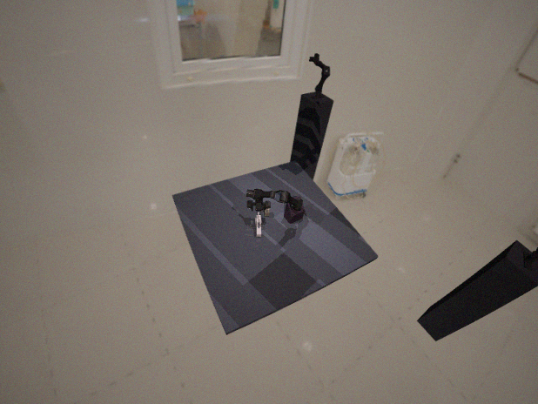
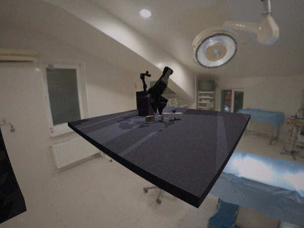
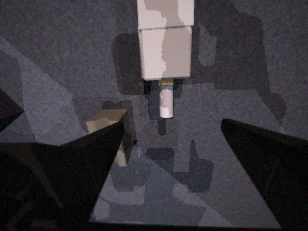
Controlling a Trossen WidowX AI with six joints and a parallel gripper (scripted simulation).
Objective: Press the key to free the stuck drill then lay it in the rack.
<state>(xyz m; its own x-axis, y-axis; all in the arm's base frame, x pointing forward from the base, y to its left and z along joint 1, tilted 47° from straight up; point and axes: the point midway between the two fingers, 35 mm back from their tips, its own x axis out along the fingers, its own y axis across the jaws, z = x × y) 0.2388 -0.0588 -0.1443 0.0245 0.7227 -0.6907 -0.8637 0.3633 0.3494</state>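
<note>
Right now the block is 110 mm to the left of my gripper tip, 60 mm ahead of it and 30 mm below it.
</note>
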